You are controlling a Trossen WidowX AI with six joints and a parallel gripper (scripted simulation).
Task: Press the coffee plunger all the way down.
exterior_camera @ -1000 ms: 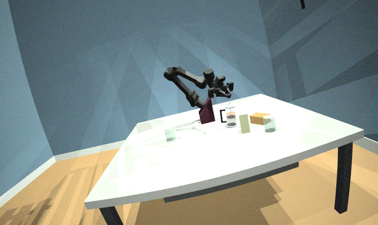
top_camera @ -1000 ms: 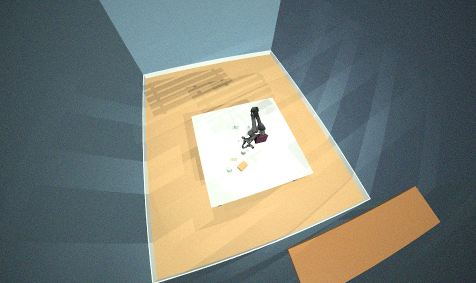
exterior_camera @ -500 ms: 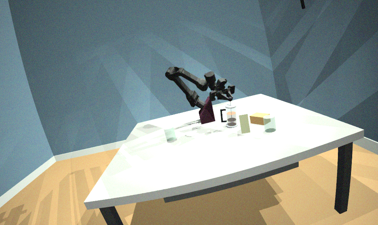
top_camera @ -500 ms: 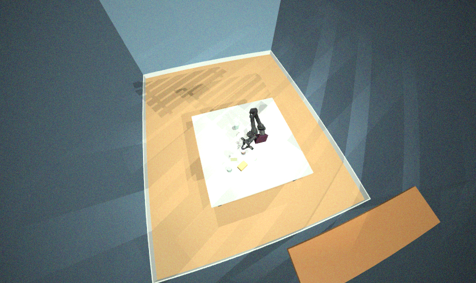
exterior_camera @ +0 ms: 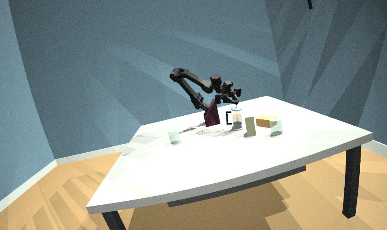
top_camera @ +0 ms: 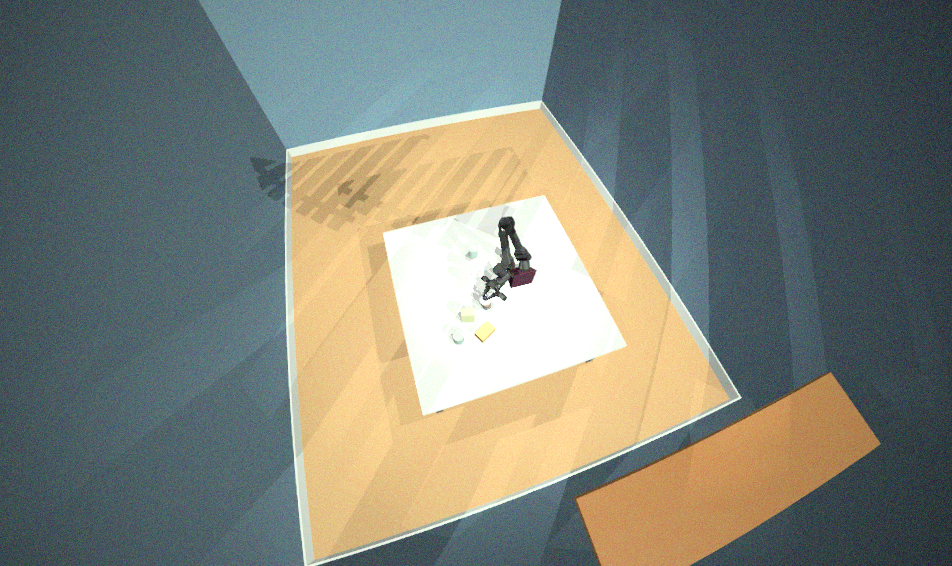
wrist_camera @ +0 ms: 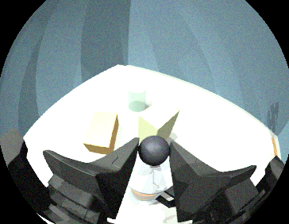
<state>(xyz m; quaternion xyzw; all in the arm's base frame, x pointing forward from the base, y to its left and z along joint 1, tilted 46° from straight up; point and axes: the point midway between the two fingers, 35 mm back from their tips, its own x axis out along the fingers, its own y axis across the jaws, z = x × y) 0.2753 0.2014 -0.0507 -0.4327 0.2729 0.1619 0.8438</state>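
My gripper tip is 2 cm past the coffee press, 3 cm to the left of it and 8 cm above it. From my gripper tip the other things lie so: orange box (2 cm ahead, 16 cm to the left, 15 cm below).
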